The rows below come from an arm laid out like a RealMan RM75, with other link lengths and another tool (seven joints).
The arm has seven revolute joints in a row. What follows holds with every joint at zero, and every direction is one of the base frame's. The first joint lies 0.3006 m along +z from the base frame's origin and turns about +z. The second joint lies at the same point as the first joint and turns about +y. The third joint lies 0.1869 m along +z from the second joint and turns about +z. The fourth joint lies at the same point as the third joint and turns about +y. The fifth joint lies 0.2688 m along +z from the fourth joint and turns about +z. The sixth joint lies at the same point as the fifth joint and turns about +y. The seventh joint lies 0.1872 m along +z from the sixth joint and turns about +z. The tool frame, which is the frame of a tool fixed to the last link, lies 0.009 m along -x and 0.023 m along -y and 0.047 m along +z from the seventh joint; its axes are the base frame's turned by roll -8.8, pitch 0 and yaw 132.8 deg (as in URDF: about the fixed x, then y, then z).
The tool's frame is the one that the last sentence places.
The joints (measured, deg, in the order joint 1, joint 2, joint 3, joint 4, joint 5, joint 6, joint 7), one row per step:
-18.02, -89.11, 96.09, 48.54, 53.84, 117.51, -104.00
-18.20, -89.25, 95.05, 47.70, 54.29, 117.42, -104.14
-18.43, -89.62, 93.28, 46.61, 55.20, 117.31, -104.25
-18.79, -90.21, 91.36, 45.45, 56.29, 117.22, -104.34
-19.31, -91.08, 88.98, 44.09, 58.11, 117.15, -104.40
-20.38, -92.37, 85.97, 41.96, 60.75, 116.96, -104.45
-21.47, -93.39, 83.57, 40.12, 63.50, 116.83, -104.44
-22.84, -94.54, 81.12, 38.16, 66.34, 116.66, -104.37
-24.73, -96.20, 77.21, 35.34, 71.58, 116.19, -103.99
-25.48, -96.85, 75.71, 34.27, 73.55, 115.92, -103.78
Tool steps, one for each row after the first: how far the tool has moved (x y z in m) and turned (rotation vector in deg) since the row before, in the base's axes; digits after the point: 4 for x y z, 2 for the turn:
-0.0021, 0.0040, 0.0021, 0.78, 0.10, 0.76
-0.0026, 0.0057, 0.0028, 1.23, 0.06, 0.94
-0.0019, 0.0057, 0.0022, 1.19, -0.09, 0.88
-0.0027, 0.0059, 0.0012, 1.16, 0.08, 0.93
-0.0034, 0.0078, -0.0004, 1.20, 0.13, 1.31
-0.0037, 0.0053, -0.0020, 0.53, 0.54, 0.98
-0.0023, 0.0055, -0.0031, 0.40, 0.36, 0.86
-0.0064, 0.0066, -0.0066, 0.39, 1.20, 1.39
-0.0020, 0.0026, -0.0029, 0.17, 0.38, 0.51

